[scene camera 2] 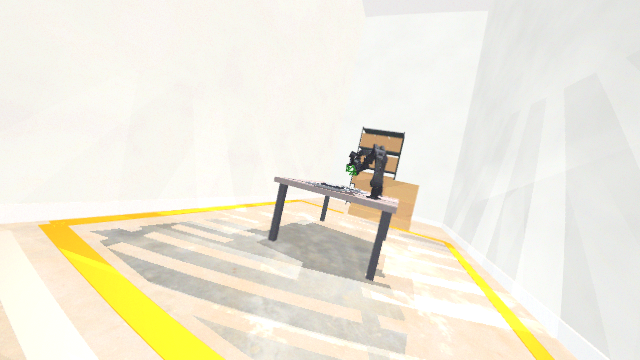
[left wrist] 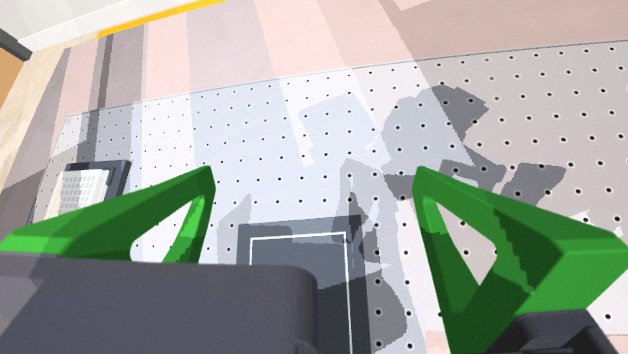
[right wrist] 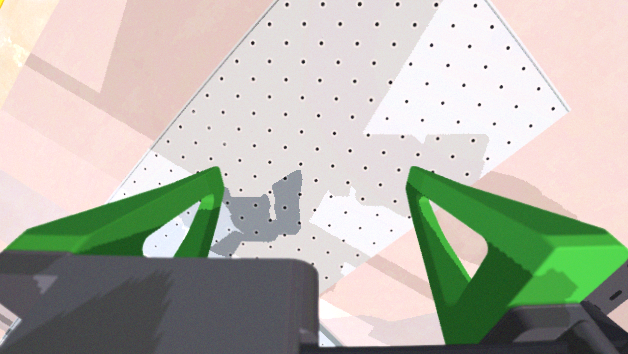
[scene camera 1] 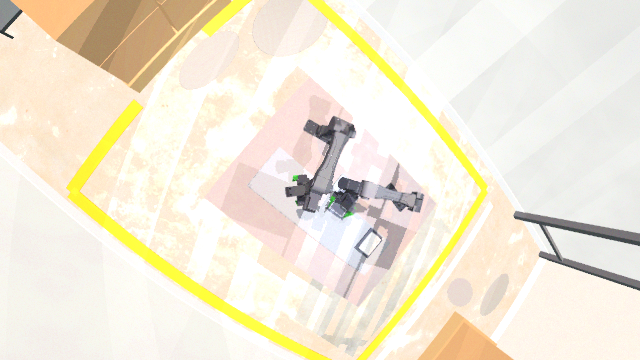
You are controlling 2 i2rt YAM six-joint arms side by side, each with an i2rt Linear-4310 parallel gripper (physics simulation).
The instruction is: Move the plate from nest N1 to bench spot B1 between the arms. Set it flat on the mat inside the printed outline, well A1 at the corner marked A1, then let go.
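Frame: origin at the left arm's base, x ahead, y left, z up, level; millimetres.
Where they show: left gripper, fingertip midpoint: [scene camera 2: 348, 173] [left wrist: 313, 177] [scene camera 1: 335, 212]; right gripper, fingertip midpoint: [right wrist: 314, 177]; left arm's base, origin of the base link: [scene camera 2: 373, 198]; right arm's base, origin of the base link: [scene camera 1: 320, 133].
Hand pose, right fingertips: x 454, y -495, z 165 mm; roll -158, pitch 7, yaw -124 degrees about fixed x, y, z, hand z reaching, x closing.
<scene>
Each offset is from my right fingertips to the top centre of the thing. "pt": to the spot under its first point. Level surfaces: height alone.
The white plate @(dx -131, dy +584, dz -126 mm) [scene camera 1: 370, 243] [left wrist: 82, 187] sits in a dark nest @(dx -131, dy +584, dz -134 mm) [left wrist: 120, 172] near one end of the perforated board. In the left wrist view, the dark mat @(dz -151 mm) [left wrist: 361, 300] bears a white printed outline @(pt dx -99, dy +277, dz -150 mm) [left wrist: 300, 236]; my left gripper's housing hides part of it, and the A1 mark cannot be made out. My left gripper [scene camera 1: 340, 207] [left wrist: 313, 177] is open and empty, above the board around the mat, with the plate off to the left in its wrist view. My right gripper [scene camera 1: 296, 190] [right wrist: 314, 177] is open and empty above the board's other end.
The perforated board @(dz -152 mm) [left wrist: 240, 130] [right wrist: 320, 100] lies on the table @(dz -167 mm) [scene camera 2: 340, 193]. The two arms stand close together near the middle of scene camera 1. A shelf rack with boxes and a large cardboard box [scene camera 2: 407, 200] stand behind the table in scene camera 2.
</scene>
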